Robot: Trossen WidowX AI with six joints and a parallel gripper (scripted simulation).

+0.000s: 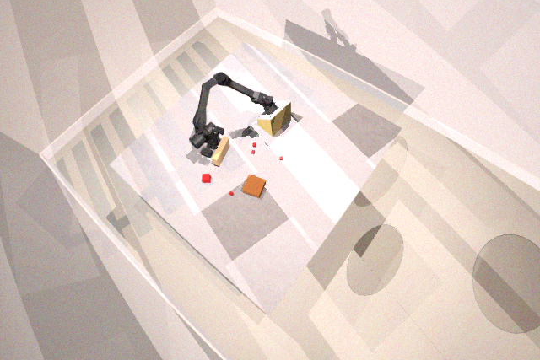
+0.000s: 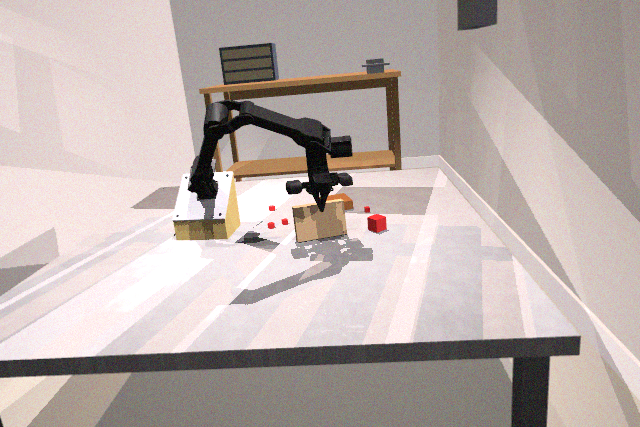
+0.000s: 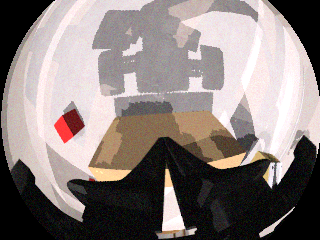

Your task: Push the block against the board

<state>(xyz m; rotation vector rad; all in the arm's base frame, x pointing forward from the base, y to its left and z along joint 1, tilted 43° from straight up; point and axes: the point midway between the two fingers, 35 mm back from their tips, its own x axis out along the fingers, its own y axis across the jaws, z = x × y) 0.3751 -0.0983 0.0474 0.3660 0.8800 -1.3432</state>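
The board lies 3 cm below my gripper tip, 2 cm to the left of it and 1 cm behind it. Round my gripper tip: orange square block: 30 cm to the left, 7 cm below, 1 cm ahead; then red cube: 16 cm ahead, 7 cm below, 6 cm to the left.
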